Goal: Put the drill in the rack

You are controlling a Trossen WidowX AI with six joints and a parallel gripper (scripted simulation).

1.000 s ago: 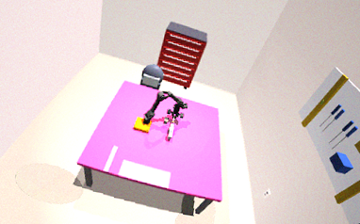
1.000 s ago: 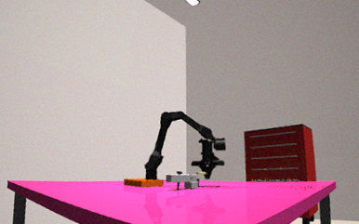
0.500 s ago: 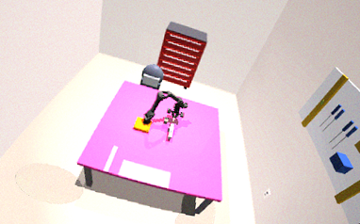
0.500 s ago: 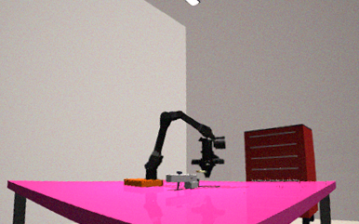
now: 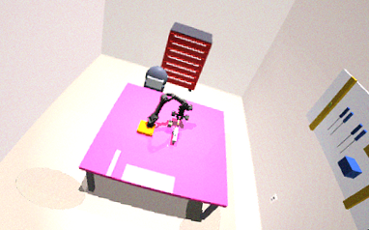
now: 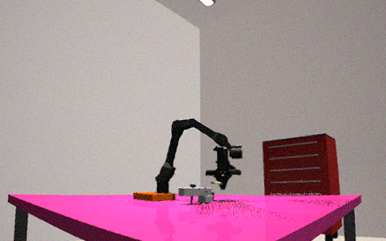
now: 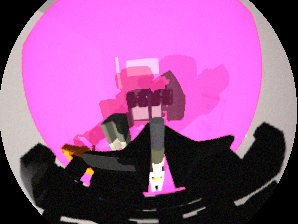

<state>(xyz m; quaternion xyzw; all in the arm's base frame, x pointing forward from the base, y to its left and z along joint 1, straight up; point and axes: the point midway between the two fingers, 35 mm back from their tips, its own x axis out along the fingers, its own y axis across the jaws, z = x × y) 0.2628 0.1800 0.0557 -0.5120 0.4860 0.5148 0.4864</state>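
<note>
Right now my gripper tip is 4 cm to the left of the grey drill and 3 cm below it. The rest, counted from my gripper tip: blue piece 23 cm to the right, 1 cm ahead.
</note>
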